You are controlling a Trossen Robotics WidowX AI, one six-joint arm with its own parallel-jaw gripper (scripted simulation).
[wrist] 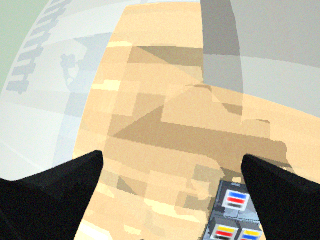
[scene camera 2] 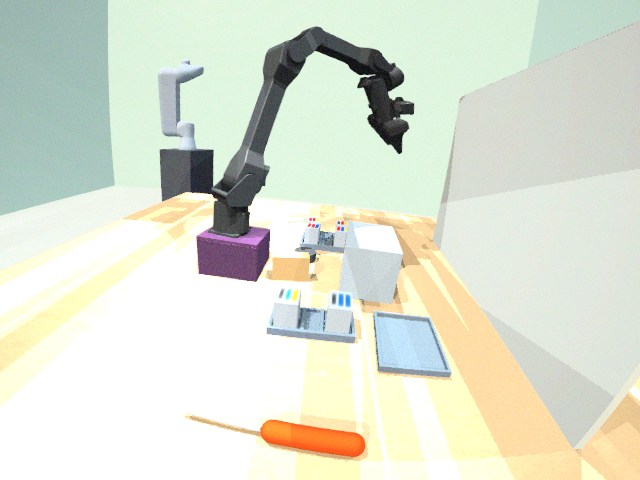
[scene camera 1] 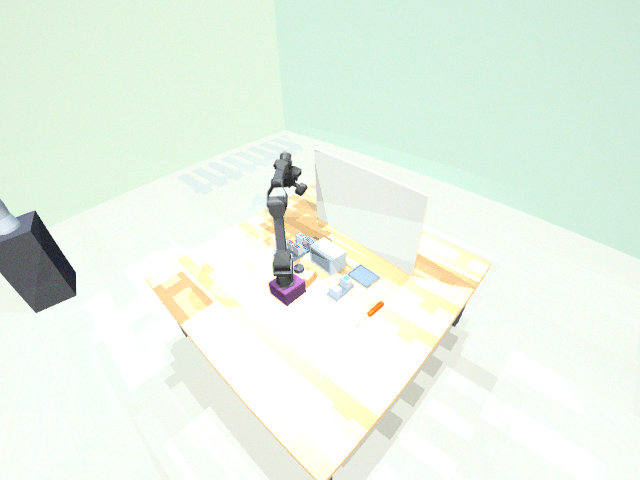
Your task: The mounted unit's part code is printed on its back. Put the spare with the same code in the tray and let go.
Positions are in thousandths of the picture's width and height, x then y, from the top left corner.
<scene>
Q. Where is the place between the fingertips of the gripper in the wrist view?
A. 545, 673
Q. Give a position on a pale blue tray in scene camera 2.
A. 637, 718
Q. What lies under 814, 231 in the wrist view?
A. A tall panel.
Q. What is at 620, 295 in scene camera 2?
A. The gripper.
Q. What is the gripper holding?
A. Nothing.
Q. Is the gripper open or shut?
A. Open.
</scene>
